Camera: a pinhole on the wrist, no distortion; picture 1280 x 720 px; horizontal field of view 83.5 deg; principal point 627.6 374.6 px. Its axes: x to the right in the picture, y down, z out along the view. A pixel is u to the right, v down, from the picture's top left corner.
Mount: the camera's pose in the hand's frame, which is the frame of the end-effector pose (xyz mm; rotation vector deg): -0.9 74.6 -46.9 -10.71 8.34 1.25
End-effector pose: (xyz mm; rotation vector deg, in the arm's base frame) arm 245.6 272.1 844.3 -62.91 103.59 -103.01
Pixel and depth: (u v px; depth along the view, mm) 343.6 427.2 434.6
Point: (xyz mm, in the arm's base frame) 553.4 65.3 589.1
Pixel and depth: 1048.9 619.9 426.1
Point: 196.2 -187.4 599.8
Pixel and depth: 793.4 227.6 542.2
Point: 449.8 -209.7 773.9
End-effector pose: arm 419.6 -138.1 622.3 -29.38 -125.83 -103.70
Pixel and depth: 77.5 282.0 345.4
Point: 661.6 183.0 552.8
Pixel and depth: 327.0 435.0 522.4
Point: 655.5 356.6 658.2
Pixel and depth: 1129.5 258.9 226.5
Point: 287.2 50.2 741.7
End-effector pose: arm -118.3 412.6 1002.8 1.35 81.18 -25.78
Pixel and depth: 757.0 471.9 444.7
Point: 304.8 470.2 876.4
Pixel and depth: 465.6 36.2 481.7
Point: 312.9 233.1 1128.6
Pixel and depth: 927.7 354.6 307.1
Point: 156.9 412.1 848.8
